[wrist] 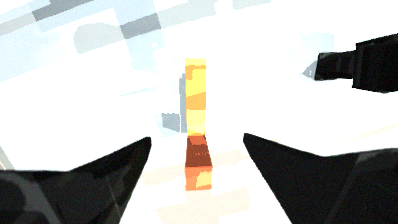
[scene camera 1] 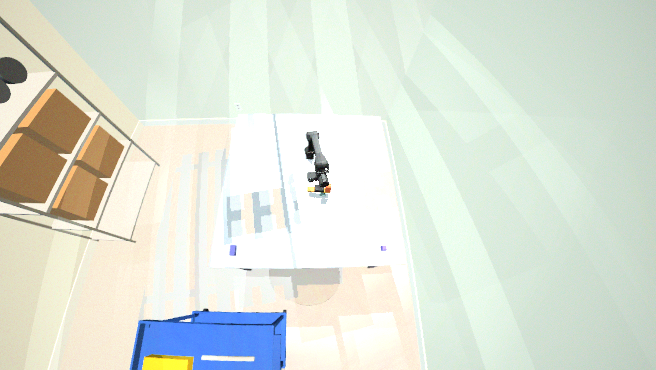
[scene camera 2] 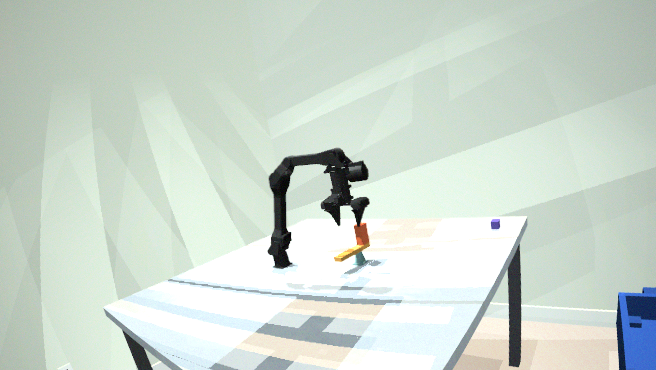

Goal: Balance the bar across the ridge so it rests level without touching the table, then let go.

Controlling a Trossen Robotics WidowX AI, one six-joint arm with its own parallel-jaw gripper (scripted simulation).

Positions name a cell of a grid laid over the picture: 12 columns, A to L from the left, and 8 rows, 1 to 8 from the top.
Observation:
My gripper (scene camera 2: G5) is open, with nothing in its grasp. Further things: a bar (wrist: F6).
My gripper also shows in the wrist view (wrist: F5).

